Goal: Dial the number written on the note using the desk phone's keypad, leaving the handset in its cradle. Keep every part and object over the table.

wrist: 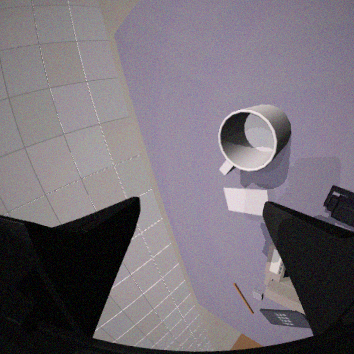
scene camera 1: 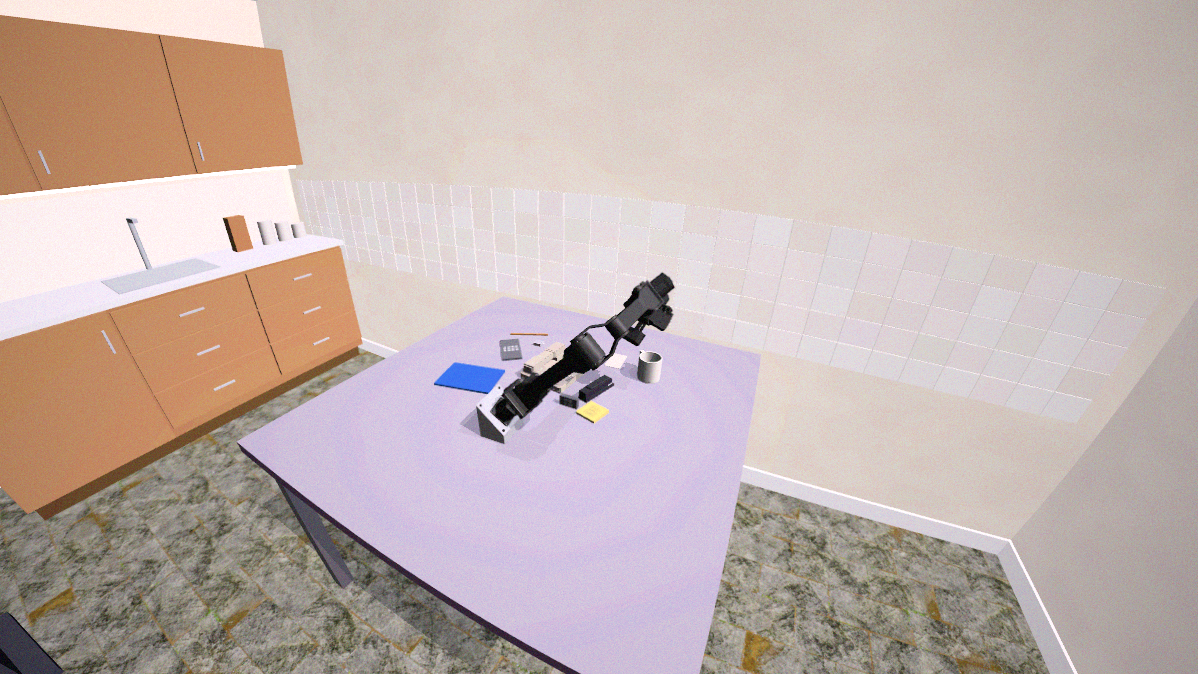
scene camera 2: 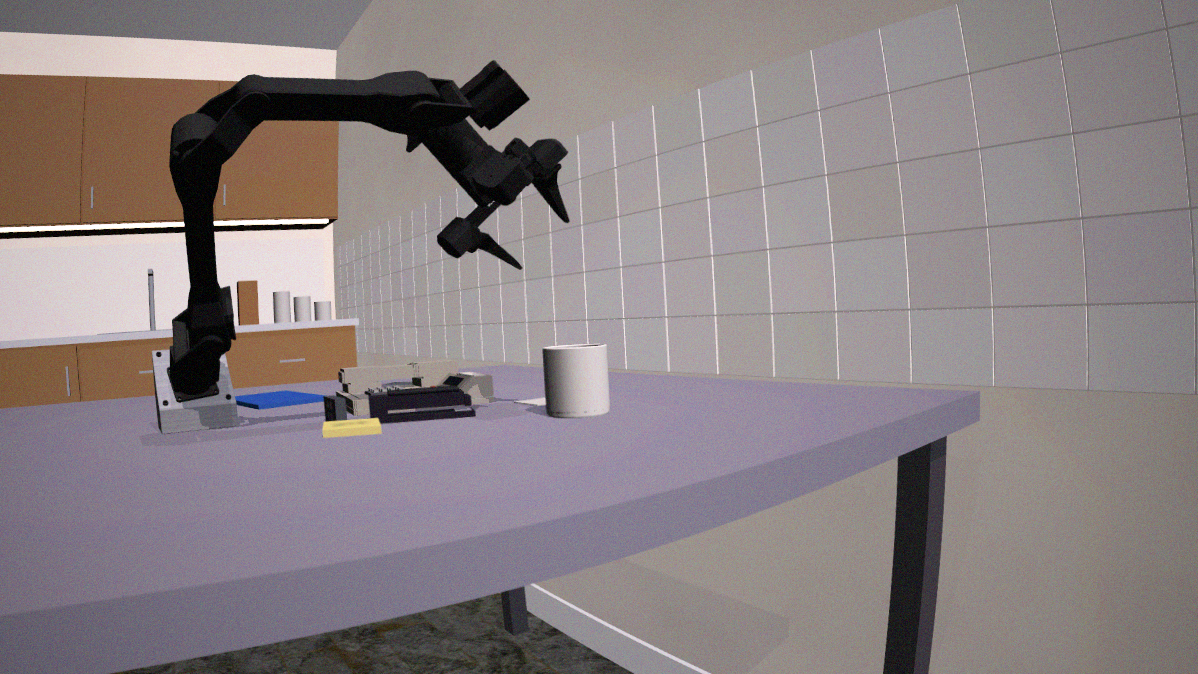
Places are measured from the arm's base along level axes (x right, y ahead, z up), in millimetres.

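Pixels of known places: gripper, fingertip midpoint: (wrist: 202, 206) (scene camera 1: 648, 326) (scene camera 2: 544, 245); arm's base at its link origin: (scene camera 1: 503, 411) (scene camera 2: 192, 381).
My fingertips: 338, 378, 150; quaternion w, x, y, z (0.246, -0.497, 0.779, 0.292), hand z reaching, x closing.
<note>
For each thing: its top centre in the pictures, then the offset to it from my fingertips, as dx, dy, dz.
- white paper at its top centre: (scene camera 2: 552, 399) (wrist: 245, 201) (scene camera 1: 615, 360) -121, +108, -212
- yellow pad at its top centre: (scene camera 2: 351, 423) (scene camera 1: 592, 410) -120, -225, -205
- white mug at its top centre: (scene camera 2: 577, 345) (wrist: 237, 150) (scene camera 1: 648, 354) +6, +42, -128
- black stapler-like object at its top centre: (scene camera 2: 419, 388) (scene camera 1: 597, 381) -137, -111, -174
- small dark block at its top centre: (scene camera 2: 334, 397) (scene camera 1: 569, 396) -200, -211, -179
- blue book at its top centre: (scene camera 2: 273, 397) (scene camera 1: 470, 376) -576, -176, -206
- calculator at its top centre: (scene camera 2: 389, 386) (wrist: 283, 319) (scene camera 1: 510, 348) -533, +53, -206
- pencil at its top centre: (wrist: 243, 299) (scene camera 1: 529, 333) -519, +199, -208
The beige desk phone (scene camera 1: 544, 358) (scene camera 2: 368, 378) (wrist: 283, 292) sits on the table behind the arm in scene view 1, partly covered by it. Its long handset bar lies along the top; its keypad digits are unreadable. A white paper (scene camera 1: 617, 361) (scene camera 2: 530, 402) (wrist: 246, 201) lies flat near the mug. A yellow pad (scene camera 1: 592, 411) (scene camera 2: 351, 428) with faint marks lies nearer the front. I cannot tell which bears the number. My gripper (scene camera 1: 651, 329) (scene camera 2: 544, 244) (wrist: 202, 206) is open and empty, high above the table's wall side, beyond the phone, fingers slanting down.
A white mug (scene camera 1: 650, 368) (scene camera 2: 576, 381) (wrist: 282, 125) stands by the paper. A black stapler-like object (scene camera 1: 596, 387) (scene camera 2: 423, 404) and a small dark block (scene camera 1: 568, 401) lie beside the phone. A blue book (scene camera 1: 469, 378) (scene camera 2: 280, 399), a calculator (scene camera 1: 510, 349) (wrist: 285, 318) and a pencil (scene camera 1: 528, 334) (wrist: 244, 298) lie farther left.
</note>
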